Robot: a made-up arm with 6 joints.
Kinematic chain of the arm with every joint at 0, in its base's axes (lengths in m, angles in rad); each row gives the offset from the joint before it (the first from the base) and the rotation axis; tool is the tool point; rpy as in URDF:
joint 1: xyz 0 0 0.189 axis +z
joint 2: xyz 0 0 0 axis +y
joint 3: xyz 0.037 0 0.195 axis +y
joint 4: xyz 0.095 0 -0.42 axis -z
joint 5: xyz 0 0 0 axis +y
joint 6: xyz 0.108 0 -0.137 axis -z
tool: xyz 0 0 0 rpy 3.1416 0 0
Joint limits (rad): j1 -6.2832..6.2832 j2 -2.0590..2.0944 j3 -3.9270..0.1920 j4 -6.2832..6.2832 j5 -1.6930..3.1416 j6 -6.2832..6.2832
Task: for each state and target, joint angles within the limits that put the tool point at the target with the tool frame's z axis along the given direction. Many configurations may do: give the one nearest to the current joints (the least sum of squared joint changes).
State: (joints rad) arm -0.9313 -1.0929 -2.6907 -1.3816 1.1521 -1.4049
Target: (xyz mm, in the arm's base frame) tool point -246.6 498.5 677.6 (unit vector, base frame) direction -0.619 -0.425 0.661
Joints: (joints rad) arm -1.2183 -1.6070 -2.1039 -0.9574 1.0964 -1.4049
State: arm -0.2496 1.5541 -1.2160 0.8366 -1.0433 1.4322
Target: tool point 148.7 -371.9 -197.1 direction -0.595 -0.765 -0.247
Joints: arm -0.7781 1.7200 -1.9429 1.5129 -1.3017 1.4322
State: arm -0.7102 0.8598 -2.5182 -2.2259 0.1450 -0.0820
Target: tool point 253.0 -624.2 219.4 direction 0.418 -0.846 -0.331
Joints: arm -1.2379 1.4789 -3.2950 -2.9286 -0.5958 -0.0820
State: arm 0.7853 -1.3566 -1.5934 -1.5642 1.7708 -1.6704
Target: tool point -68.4 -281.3 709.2 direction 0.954 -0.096 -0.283
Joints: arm 0.8370 -1.4927 -1.7801 -0.9734 1.9336 -1.6704
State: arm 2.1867 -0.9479 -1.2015 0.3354 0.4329 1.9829
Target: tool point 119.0 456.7 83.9 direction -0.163 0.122 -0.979
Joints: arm 1.2965 -0.3924 -0.5501 0.2484 0.8831 1.9829
